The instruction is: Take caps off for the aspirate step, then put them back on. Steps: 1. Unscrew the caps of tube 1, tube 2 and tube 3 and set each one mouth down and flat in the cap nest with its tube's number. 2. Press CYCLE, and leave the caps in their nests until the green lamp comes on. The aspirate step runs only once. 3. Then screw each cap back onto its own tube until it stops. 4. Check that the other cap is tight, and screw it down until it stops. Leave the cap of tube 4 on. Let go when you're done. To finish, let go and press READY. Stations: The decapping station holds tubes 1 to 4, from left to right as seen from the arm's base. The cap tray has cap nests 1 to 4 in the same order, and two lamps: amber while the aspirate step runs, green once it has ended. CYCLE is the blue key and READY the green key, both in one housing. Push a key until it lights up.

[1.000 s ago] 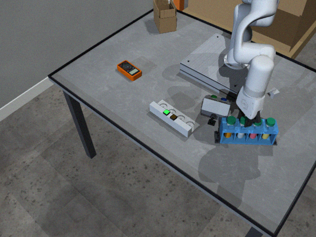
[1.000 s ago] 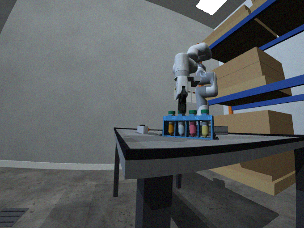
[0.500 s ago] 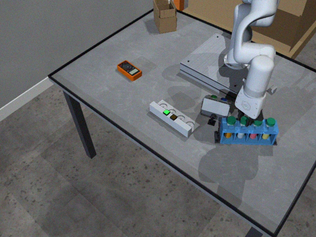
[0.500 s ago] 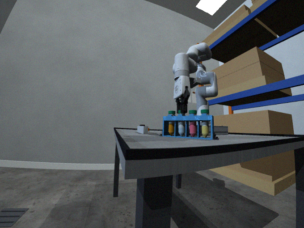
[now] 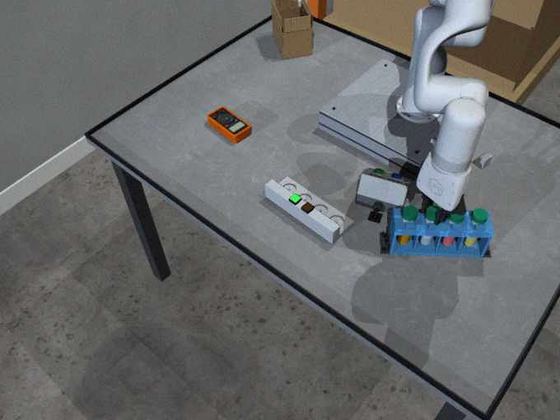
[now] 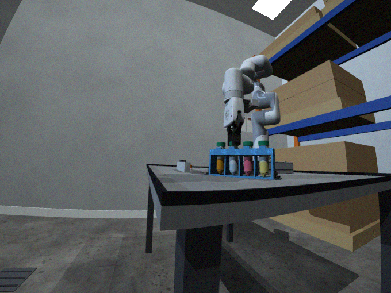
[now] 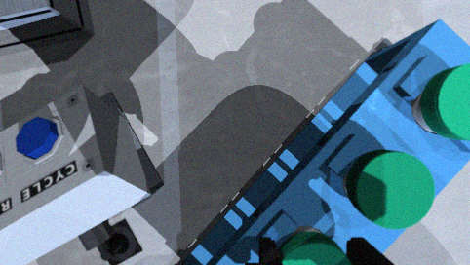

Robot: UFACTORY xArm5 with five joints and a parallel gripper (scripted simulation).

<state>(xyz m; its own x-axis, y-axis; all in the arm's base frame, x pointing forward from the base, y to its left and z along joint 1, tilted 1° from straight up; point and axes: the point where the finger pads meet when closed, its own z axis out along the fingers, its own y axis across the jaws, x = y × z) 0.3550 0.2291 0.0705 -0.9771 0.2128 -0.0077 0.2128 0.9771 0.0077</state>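
My hand is 1 cm above the threaded neck. The rest, counted from my hand: green key: 8 cm behind, 19 cm to the right, 6 cm below; then blue key: 9 cm behind, 14 cm to the right, 6 cm below; then key housing: 7 cm behind, 16 cm to the right, 8 cm below.
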